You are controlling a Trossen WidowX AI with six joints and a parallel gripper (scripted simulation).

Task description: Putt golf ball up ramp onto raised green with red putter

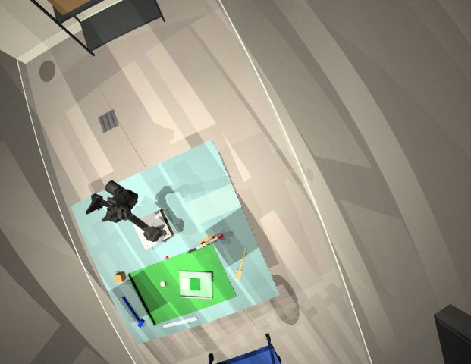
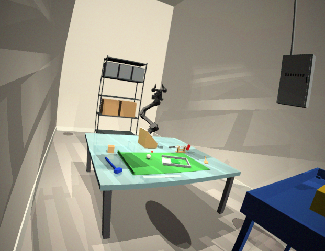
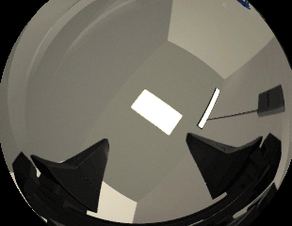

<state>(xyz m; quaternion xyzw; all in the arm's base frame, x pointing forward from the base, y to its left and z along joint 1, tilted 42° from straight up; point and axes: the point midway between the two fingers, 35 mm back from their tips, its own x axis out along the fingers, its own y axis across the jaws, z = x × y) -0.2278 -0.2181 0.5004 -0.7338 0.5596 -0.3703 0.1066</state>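
My gripper tip is now 43 cm short of the red putter, 11 cm to the right of it and 66 cm above it. The rest, counted from my gripper tip: white golf ball: 54 cm ahead, 36 cm to the right, 70 cm below; then wooden stand: 44 cm ahead, 13 cm to the left, 69 cm below; then green mat: 63 cm ahead, 26 cm to the right, 72 cm below.
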